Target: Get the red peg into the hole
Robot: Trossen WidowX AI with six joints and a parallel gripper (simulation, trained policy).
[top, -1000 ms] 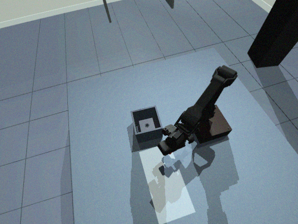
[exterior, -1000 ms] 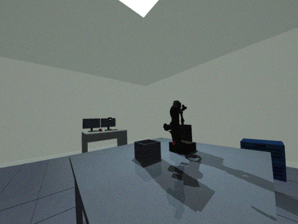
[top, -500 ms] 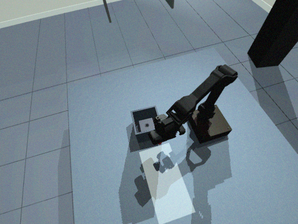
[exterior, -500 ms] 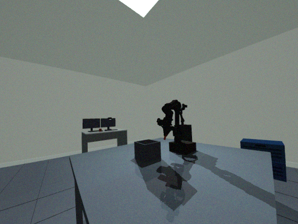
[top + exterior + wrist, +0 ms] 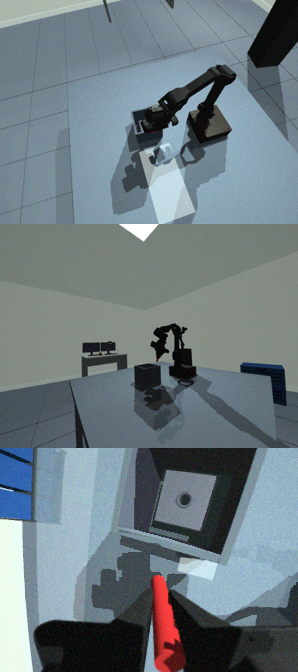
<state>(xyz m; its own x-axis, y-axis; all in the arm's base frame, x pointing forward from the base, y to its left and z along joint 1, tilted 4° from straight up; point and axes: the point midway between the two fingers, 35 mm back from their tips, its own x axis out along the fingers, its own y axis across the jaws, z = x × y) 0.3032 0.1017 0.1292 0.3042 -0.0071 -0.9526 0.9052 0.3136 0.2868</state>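
Now: gripper tip 4 cm short of the grey plate, 10 cm to the left of it and 16 cm above it. From my gripper tip the other things lie so: red peg 1 cm behind, 1 cm above.
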